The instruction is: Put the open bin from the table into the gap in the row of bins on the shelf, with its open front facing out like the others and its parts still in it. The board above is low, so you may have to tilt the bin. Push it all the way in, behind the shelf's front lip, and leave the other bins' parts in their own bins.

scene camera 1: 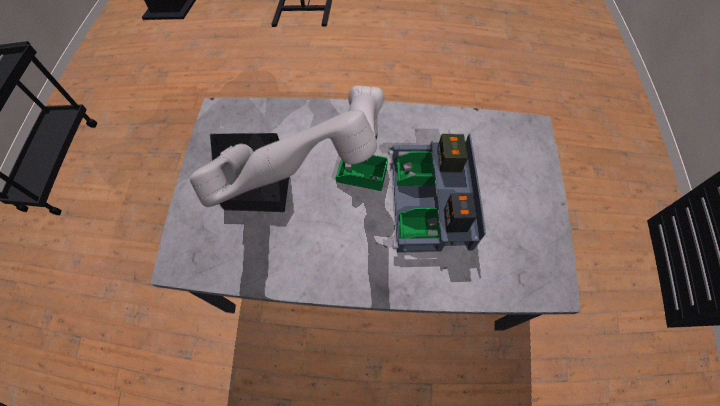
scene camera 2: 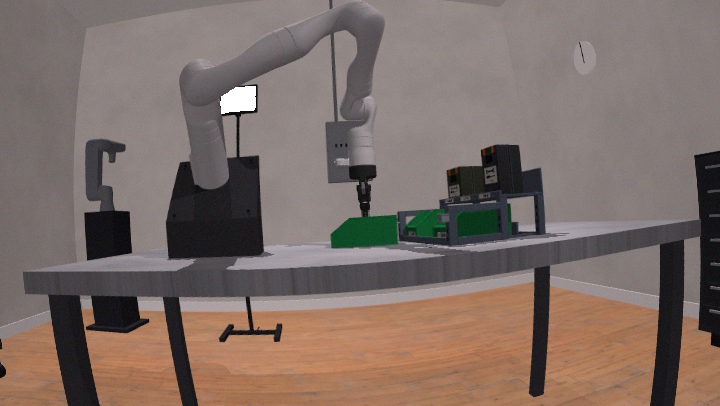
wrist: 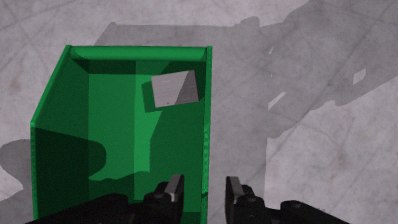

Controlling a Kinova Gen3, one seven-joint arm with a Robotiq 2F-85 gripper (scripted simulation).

Labels:
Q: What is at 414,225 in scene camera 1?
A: A green bin.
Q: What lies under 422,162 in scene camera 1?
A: A green bin.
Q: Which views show the green bin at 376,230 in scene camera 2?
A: Scene camera 1, scene camera 2 and the wrist view: all of them.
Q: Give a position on a shelf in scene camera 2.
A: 532,179

